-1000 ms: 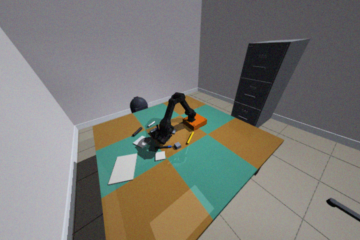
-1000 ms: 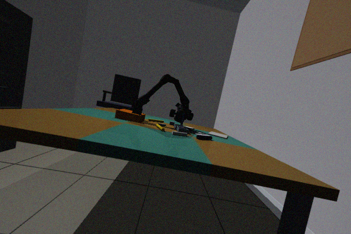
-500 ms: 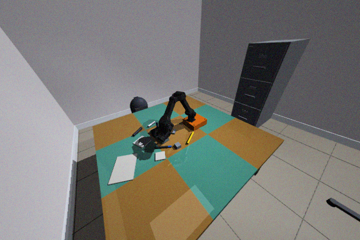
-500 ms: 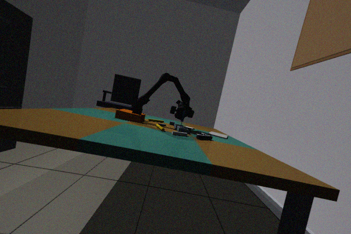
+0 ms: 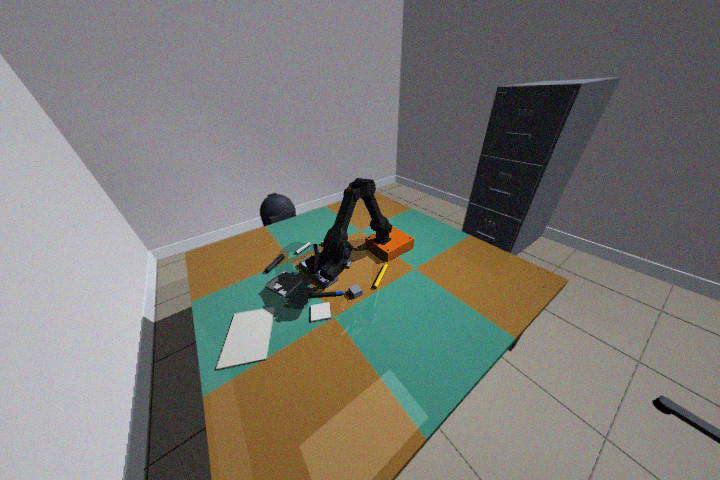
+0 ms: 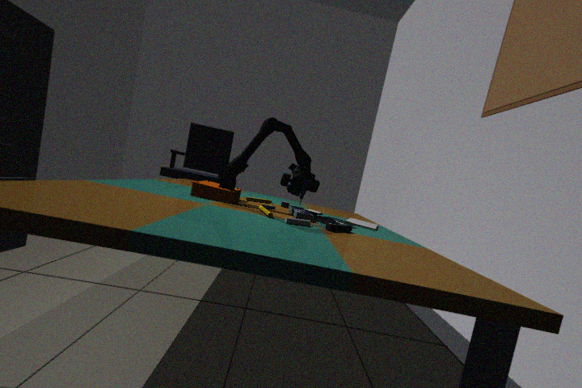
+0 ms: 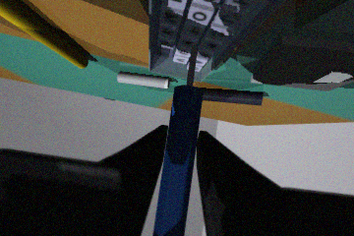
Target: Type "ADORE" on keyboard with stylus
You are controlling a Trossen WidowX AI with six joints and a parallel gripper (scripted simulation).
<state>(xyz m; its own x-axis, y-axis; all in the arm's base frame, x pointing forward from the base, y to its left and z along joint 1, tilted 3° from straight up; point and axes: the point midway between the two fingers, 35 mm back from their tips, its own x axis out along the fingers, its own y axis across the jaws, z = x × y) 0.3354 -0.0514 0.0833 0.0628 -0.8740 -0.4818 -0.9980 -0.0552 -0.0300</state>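
Right now the blue pen is 140 mm to the left of my gripper tip, 100 mm below it and 40 mm ahead of it. Round my gripper tip: blue stylus: 10 mm below; white pad: 170 mm to the left, 130 mm ahead, 100 mm below; grey cube: 200 mm to the left, 90 mm below, 30 mm behind.
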